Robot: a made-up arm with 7 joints.
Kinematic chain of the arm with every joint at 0, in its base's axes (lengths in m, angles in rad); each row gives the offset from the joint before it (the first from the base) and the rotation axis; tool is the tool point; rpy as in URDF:
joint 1: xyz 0 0 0 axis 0.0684 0.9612 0.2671
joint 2: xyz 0 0.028 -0.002 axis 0.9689 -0.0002 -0.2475
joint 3: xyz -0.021 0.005 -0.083 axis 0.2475 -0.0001 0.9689
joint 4: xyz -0.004 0 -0.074 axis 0.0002 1 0
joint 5: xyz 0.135 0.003 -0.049 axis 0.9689 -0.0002 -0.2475
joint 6: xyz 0.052 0 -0.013 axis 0.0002 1 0
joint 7: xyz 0.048 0 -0.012 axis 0.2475 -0.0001 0.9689
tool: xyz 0 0 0 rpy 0 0.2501 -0.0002
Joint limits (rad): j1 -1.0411..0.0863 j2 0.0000..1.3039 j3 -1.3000..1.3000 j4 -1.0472..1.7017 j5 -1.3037..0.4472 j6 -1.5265..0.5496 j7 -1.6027..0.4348
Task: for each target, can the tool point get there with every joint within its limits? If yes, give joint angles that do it. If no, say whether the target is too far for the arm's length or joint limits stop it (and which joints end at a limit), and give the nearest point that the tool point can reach.
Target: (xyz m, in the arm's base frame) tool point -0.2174 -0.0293 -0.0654
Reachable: no: joint limits stop it (at a limit: joint 1, joint 2, joint 3, joint 5, joint 6) | nearest point -0.0189 -0.0208 -0.0811 | short by 0.199 m
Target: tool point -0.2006 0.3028 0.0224
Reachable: no: joint limits stop it (at a limit: joint 1, joint 2, joint 4, joint 5, joint 6) | nearest point -0.0841 0.3723 -0.0595 | short by 0.158 m
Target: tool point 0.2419 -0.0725 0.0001
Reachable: yes | joints -0.8449 0.6510 -0.5605 -0.3437 -0.5697 -0.2964 -0.7247
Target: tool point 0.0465 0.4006 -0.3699
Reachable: no: too far | nearest point 0.0365 0.3159 -0.2863 | short by 0.119 m
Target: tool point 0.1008 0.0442 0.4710
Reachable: no: too far | nearest point 0.0891 0.1069 0.2364 | short by 0.243 m
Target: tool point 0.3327 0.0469 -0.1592
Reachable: yes | joints -0.9371 0.7670 -0.9012 0.5728 -0.8046 -0.3541 -1.3569
